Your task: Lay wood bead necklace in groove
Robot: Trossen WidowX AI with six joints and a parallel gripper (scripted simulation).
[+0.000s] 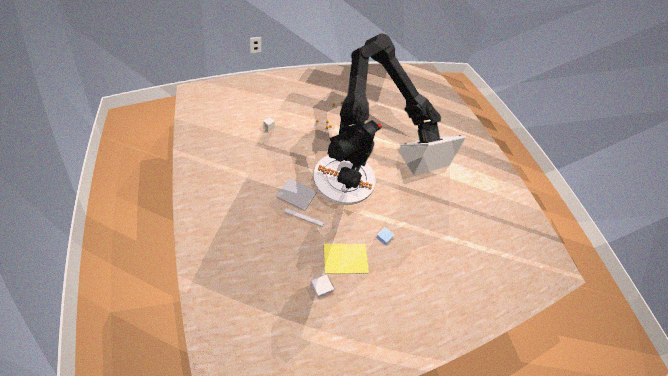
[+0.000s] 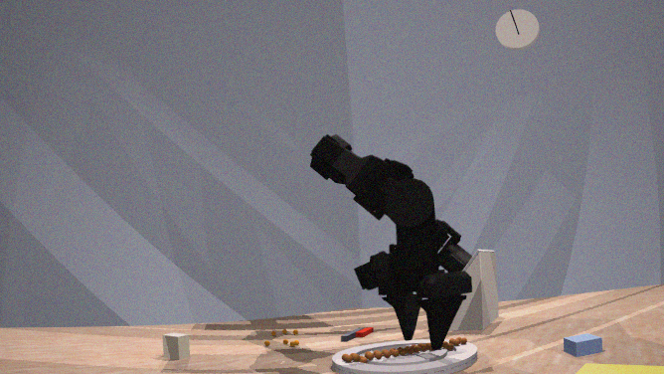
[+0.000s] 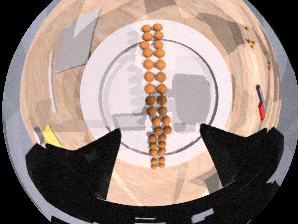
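The grey sheet is 18 cm ahead of my gripper tip and 2 cm below it. Round my gripper tip: blue block: 2 cm behind, 22 cm to the left, 1 cm below; stick: 18 cm ahead, 9 cm to the left, 2 cm below; red-tipped tool: 16 cm behind, 21 cm to the right, 2 cm below.
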